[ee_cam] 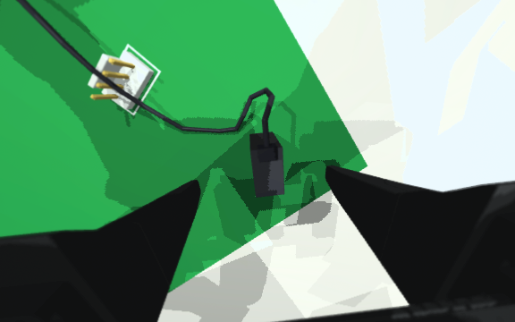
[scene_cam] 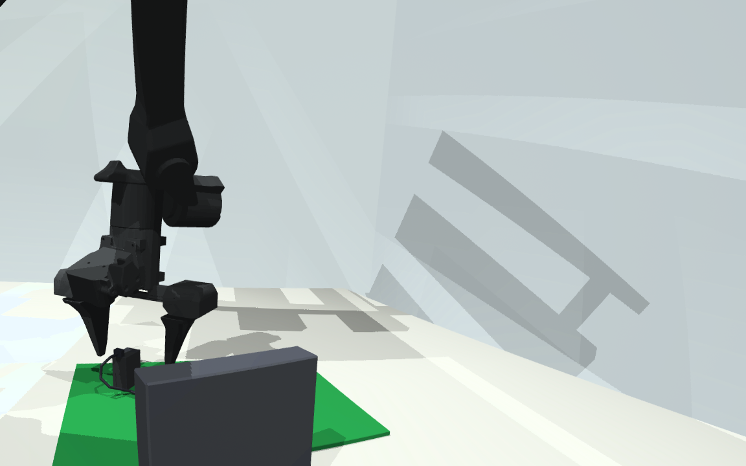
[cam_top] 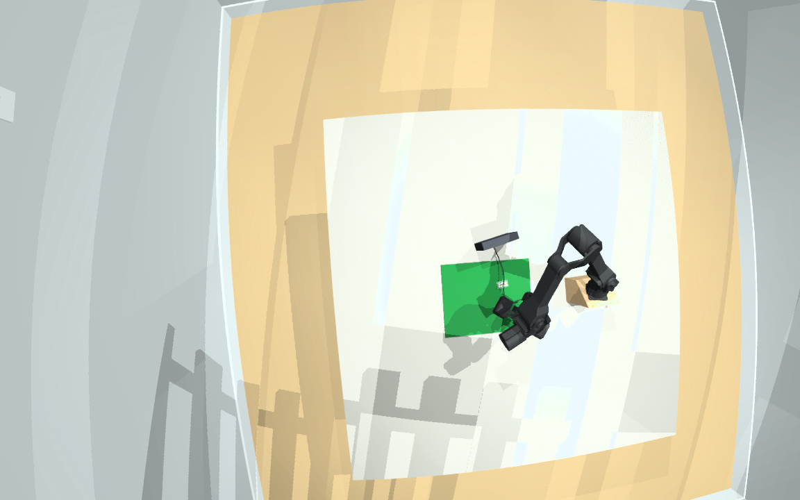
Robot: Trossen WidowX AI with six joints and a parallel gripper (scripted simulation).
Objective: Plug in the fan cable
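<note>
Right now my gripper tip is 1 cm past the black plug and 1 cm to the left of it. The rest, counted from my gripper tip: black fan: 8 cm ahead, 23 cm to the right, 3 cm above; green board: 9 cm ahead, 5 cm to the right, 4 cm below; white four-pin header: 4 cm ahead, 10 cm to the right, 3 cm below.
</note>
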